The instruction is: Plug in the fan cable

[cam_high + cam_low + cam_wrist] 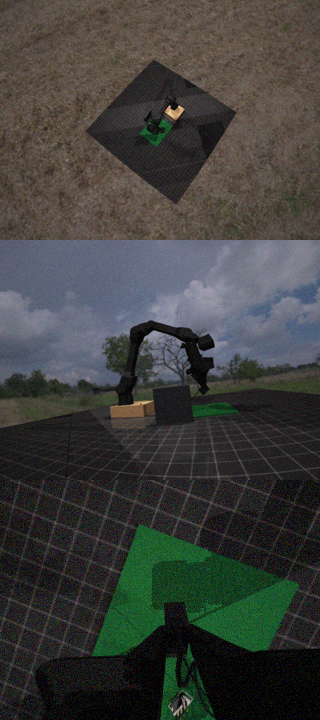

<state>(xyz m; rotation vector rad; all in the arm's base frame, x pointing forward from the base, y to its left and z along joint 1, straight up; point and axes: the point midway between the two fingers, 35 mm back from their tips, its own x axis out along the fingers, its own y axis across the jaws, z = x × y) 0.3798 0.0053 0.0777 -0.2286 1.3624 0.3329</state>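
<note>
Right now my gripper tip is 11 cm above the green board, 5 cm past it and 3 cm to the left of it. From my gripper tip the other things lie so: pale four-pin fan header 13 cm behind, 10 cm below, 6 cm to the right; then black fan plug 1 cm below; then black fan 19 cm to the right, 12 cm behind, 4 cm below.
</note>
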